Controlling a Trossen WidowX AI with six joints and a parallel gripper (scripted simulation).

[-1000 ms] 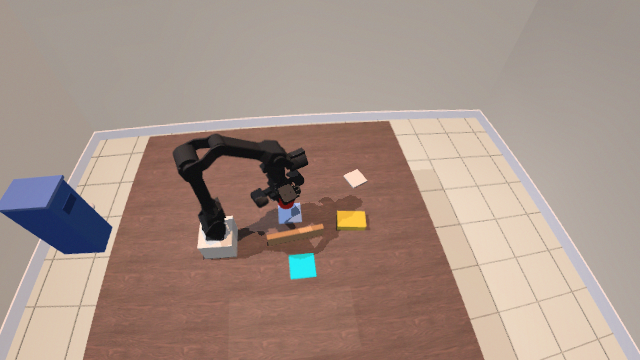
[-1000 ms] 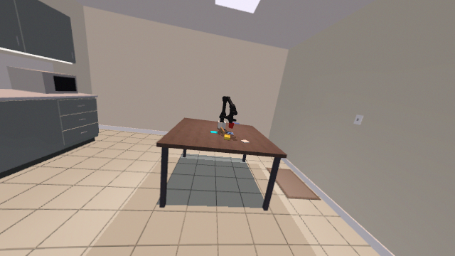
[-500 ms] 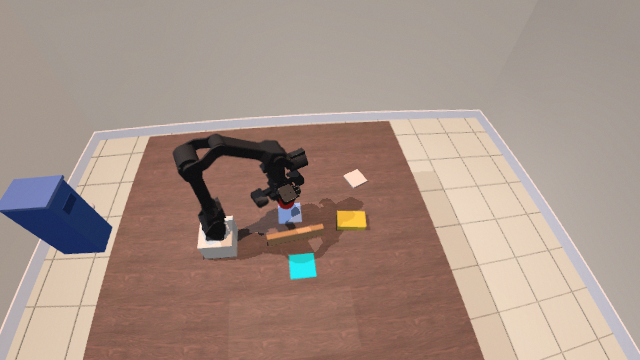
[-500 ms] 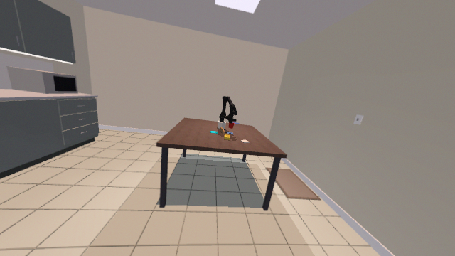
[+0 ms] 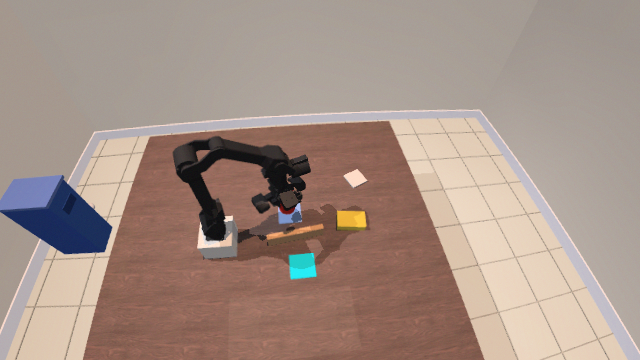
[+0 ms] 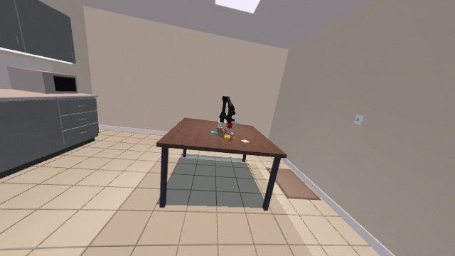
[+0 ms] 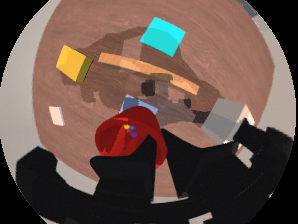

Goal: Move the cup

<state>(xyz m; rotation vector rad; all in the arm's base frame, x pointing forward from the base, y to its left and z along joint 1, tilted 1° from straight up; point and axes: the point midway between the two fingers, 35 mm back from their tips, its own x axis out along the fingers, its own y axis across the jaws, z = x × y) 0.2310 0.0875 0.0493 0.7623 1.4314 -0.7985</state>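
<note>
Now: gripper tip 7 cm short of the cyan pad, 19 cm to the left of it and 12 cm above it. From my gripper tip the other things lie so: pale square: 33 cm ahead, 20 cm to the left, 11 cm below; then yellow block: 27 cm ahead, 2 cm to the right, 10 cm below; then red cup: 3 cm ahead, 2 cm to the left.
</note>
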